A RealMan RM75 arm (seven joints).
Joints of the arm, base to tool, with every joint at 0 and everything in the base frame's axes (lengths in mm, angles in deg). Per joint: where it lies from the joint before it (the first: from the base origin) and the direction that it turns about. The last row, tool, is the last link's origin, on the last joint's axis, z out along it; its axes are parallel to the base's.
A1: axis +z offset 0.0 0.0 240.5
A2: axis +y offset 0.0 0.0 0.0
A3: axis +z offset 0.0 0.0 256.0
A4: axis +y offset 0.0 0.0 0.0
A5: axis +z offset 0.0 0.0 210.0
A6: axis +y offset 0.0 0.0 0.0
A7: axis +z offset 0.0 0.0 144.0
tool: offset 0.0 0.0 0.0
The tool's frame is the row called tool.
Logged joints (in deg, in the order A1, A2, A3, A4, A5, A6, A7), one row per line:
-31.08 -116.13 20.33 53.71 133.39 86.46 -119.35
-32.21 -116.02 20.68 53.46 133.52 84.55 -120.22
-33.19 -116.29 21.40 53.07 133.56 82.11 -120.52
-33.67 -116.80 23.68 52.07 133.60 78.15 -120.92
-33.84 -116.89 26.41 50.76 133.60 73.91 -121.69
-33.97 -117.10 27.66 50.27 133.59 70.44 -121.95
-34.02 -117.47 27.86 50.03 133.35 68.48 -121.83
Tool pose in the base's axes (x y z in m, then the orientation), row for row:
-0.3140 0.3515 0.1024 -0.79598 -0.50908 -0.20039 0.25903
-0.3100 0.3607 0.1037 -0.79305 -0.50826 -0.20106 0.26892
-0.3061 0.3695 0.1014 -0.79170 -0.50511 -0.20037 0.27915
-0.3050 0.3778 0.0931 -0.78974 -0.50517 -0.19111 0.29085
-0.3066 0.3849 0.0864 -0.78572 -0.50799 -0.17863 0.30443
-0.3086 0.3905 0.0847 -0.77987 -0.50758 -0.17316 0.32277
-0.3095 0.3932 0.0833 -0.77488 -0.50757 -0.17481 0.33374
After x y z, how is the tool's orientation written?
As a quaternion, x y z w.
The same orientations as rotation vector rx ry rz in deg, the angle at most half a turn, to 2 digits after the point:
-123.60 -79.05 -31.12
-122.52 -78.52 -31.06
-121.68 -77.63 -30.80
-120.66 -77.18 -29.20
-119.24 -77.09 -27.11
-117.28 -76.33 -26.04
-115.91 -75.92 -26.15

